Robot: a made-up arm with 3 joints. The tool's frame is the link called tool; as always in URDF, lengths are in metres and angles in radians. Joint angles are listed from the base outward.
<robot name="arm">
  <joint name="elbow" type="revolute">
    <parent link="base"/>
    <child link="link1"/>
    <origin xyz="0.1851 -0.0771 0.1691" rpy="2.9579 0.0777 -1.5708"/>
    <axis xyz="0 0 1"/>
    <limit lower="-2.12" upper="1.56"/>
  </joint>
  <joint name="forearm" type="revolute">
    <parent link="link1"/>
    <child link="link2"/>
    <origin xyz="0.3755 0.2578 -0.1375" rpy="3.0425 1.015 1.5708"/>
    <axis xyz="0 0 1"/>
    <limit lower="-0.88" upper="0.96"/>
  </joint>
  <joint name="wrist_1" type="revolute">
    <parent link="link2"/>
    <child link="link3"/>
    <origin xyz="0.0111 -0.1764 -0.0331" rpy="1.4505 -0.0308 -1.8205"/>
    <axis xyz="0 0 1"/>
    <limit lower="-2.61" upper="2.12"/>
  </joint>
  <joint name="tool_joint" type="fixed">
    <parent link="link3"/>
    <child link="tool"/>
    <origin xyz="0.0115 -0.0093 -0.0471" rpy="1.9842 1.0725 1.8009"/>
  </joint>
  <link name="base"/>
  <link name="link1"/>
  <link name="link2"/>
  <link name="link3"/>
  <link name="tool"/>
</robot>
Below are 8 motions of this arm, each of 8 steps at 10 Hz.
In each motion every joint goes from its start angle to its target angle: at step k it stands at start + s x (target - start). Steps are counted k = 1, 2, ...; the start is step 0. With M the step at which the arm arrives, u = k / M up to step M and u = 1 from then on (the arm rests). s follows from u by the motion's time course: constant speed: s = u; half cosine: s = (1 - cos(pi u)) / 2; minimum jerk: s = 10 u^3 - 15 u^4 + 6 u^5.
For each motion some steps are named. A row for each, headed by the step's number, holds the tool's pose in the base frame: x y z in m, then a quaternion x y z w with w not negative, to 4 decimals.
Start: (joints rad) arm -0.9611 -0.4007 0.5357
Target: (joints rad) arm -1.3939 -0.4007 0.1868
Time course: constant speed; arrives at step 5
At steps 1, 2, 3, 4, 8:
1: 0.2174 -0.3911 0.2412 -0.2833 -0.6291 -0.4463 0.5699
2: 0.2431 -0.3892 0.2361 -0.2430 -0.6589 -0.4000 0.5889
3: 0.2688 -0.3851 0.2311 -0.2005 -0.6865 -0.3528 0.6034
4: 0.2942 -0.3788 0.2265 -0.1560 -0.7116 -0.3048 0.6135
8: 0.3191 -0.3703 0.2221 -0.1097 -0.7342 -0.2565 0.6189

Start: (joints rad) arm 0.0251 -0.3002 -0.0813
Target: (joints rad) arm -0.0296 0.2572 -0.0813
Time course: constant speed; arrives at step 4
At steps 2, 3, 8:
2: -0.0870 -0.2662 0.3717 -0.5015 -0.5250 -0.4646 0.5070
3: -0.0952 -0.2811 0.3953 -0.4462 -0.5132 -0.4864 0.5486
8: -0.1028 -0.2999 0.4169 -0.3889 -0.4981 -0.5053 0.5876

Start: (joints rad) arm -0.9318 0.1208 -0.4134
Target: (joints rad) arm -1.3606 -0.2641 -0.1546
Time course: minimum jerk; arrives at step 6
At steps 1, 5, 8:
1: 0.1785 -0.4608 0.3269 -0.0487 -0.7109 -0.1271 0.6900
5: 0.3056 -0.3978 0.2481 -0.0381 -0.7680 -0.1161 0.6287
8: 0.3101 -0.3944 0.2451 -0.0367 -0.7702 -0.1168 0.6259

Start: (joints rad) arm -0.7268 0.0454 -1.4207
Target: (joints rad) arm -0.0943 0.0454 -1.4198
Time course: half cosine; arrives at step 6
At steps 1, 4, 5, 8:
1: 0.0928 -0.4435 0.3360 0.0171 -0.8215 0.2352 0.5191
4: -0.0408 -0.3604 0.3674 -0.1725 -0.7883 0.1523 0.5706
5: -0.0695 -0.3289 0.3752 -0.2223 -0.7731 0.1287 0.5800
8: -0.0790 -0.3165 0.3779 -0.2403 -0.7669 0.1200 0.5829

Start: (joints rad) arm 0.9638 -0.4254 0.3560
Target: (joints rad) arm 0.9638 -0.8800 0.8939
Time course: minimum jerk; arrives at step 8
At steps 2, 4, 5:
2: -0.0767 0.0230 0.3150 0.8153 0.1442 0.5570 0.0651
4: -0.0795 0.0021 0.2839 0.8125 0.1207 0.5370 0.1923
5: -0.0838 -0.0108 0.2676 0.8027 0.1145 0.5222 0.2642

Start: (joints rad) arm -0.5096 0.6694 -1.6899
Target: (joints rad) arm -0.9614 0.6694 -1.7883
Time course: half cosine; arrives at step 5
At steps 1, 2, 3, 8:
1: 0.0568 -0.5208 0.4127 0.2750 -0.8087 0.1541 0.4967
2: 0.1052 -0.5373 0.4025 0.3280 -0.7973 0.1822 0.4728
3: 0.1672 -0.5499 0.3900 0.3918 -0.7791 0.2148 0.4398
8: 0.2379 -0.5533 0.3767 0.4606 -0.7533 0.2481 0.3986

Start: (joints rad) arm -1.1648 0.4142 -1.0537
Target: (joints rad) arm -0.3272 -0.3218 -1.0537
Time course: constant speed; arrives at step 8
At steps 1, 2, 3, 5, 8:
1: 0.2386 -0.4993 0.3428 0.2220 -0.7589 0.1197 0.6003
2: 0.1917 -0.4858 0.3400 0.1401 -0.7827 0.1101 0.5964
3: 0.1489 -0.4680 0.3361 0.0563 -0.7986 0.1020 0.5905
5: 0.0763 -0.4233 0.3245 -0.1139 -0.8064 0.0910 0.5732
8: -0.0016 -0.3471 0.2993 -0.3632 -0.7579 0.0873 0.5348

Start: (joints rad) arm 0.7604 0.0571 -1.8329
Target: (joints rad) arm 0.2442 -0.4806 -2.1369
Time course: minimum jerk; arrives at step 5
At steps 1, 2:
1: -0.1438 -0.0313 0.4126 -0.4716 -0.6039 0.1360 0.6280
2: -0.1376 -0.0819 0.3870 -0.4423 -0.5924 0.2343 0.6313

